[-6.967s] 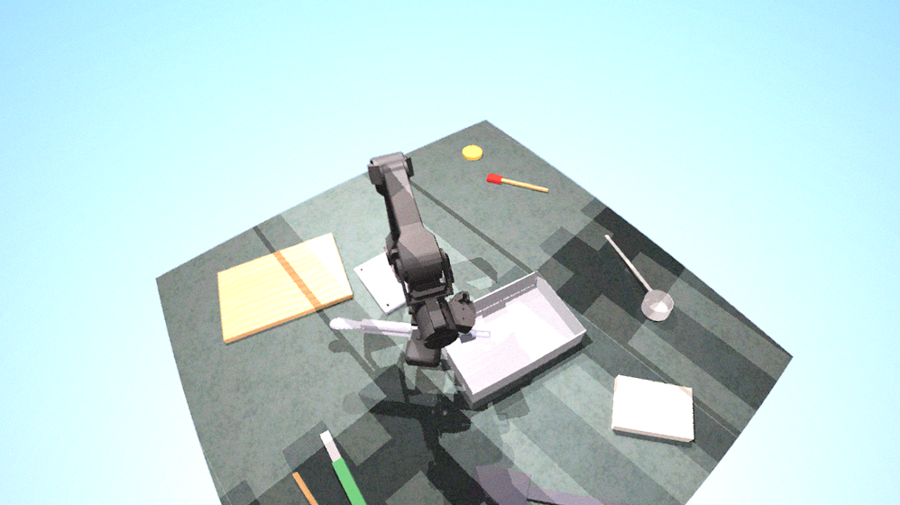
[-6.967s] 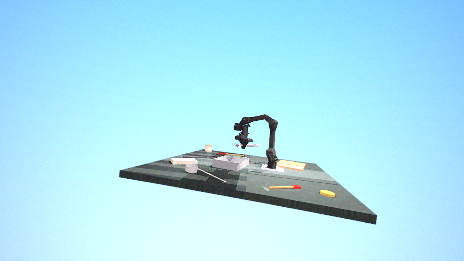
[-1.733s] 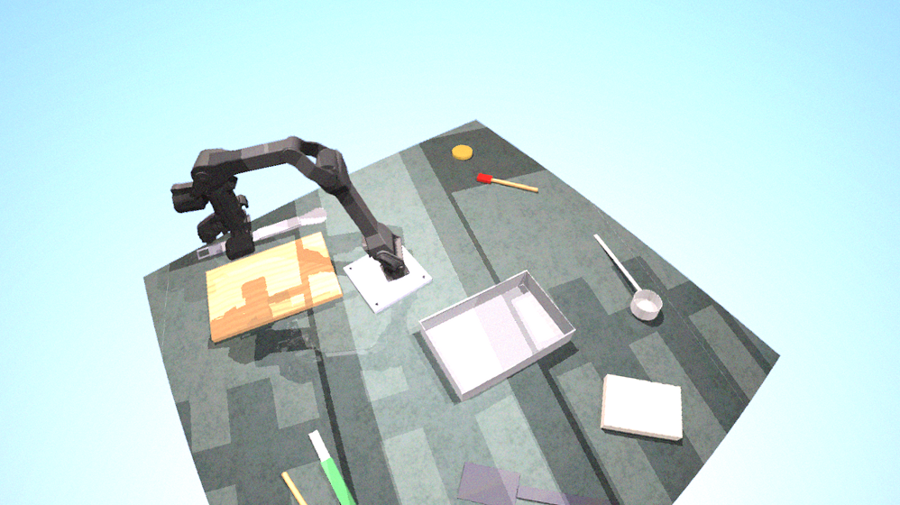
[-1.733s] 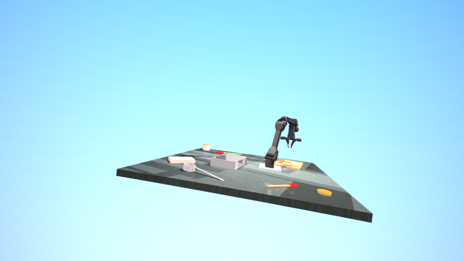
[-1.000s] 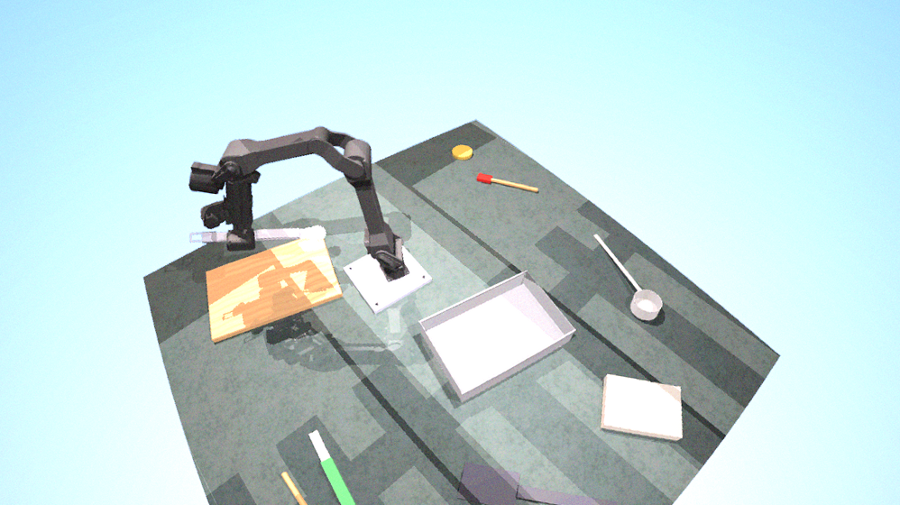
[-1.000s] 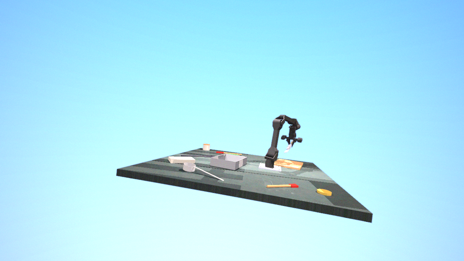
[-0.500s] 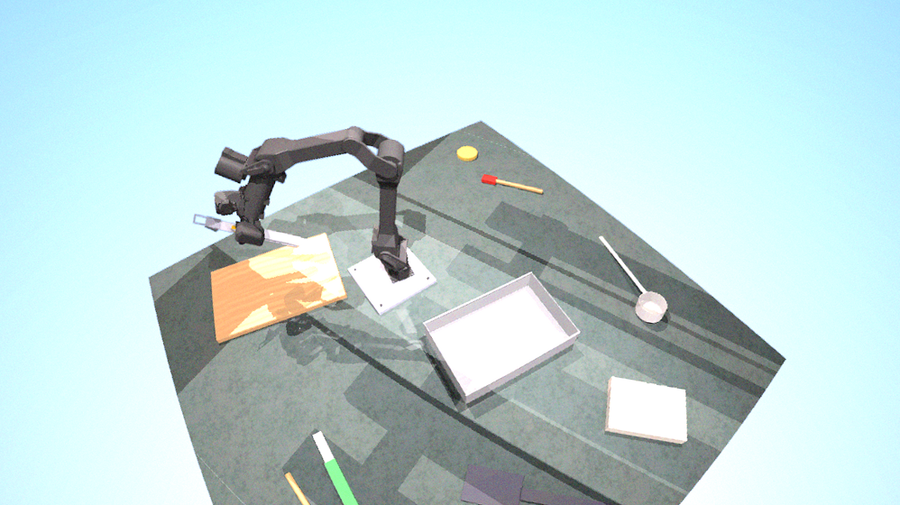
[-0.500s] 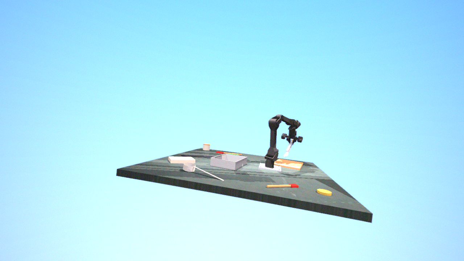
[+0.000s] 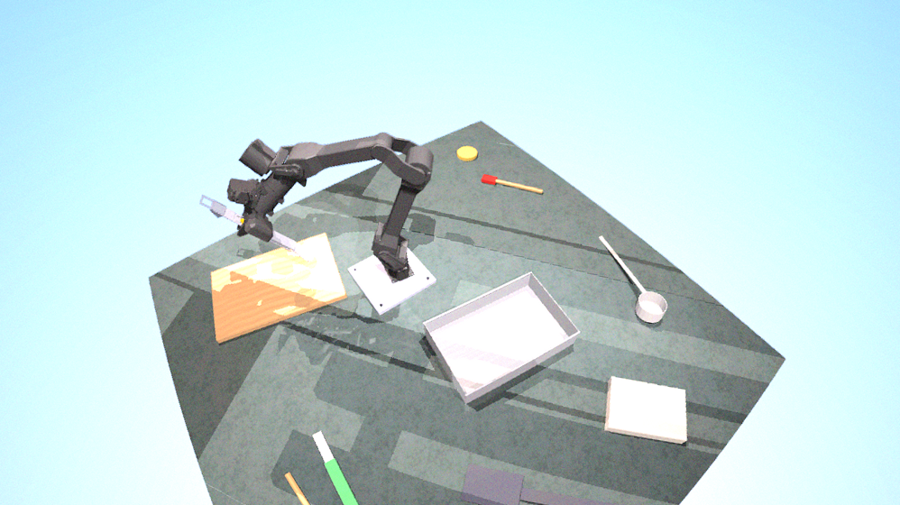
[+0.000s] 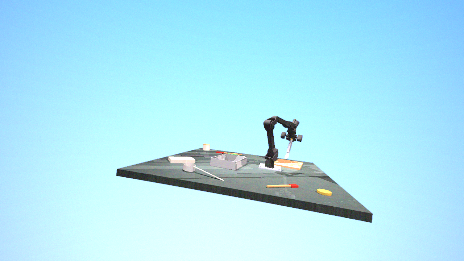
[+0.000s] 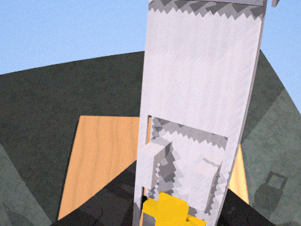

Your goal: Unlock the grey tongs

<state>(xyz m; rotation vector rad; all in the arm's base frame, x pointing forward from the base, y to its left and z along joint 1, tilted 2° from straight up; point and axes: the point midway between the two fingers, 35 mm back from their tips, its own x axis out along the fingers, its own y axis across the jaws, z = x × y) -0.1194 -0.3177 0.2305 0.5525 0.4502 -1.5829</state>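
Now: the yellow lock piece 2 cm to the left of my gripper tip and 3 cm above it. The rest, counted from my gripper tip: wooden board (1 cm ahead, 2 cm to the left, 21 cm below); grey roasting tin (42 cm ahead, 48 cm to the left, 19 cm below); red-headed tool (67 cm ahead, 4 cm to the right, 21 cm below).
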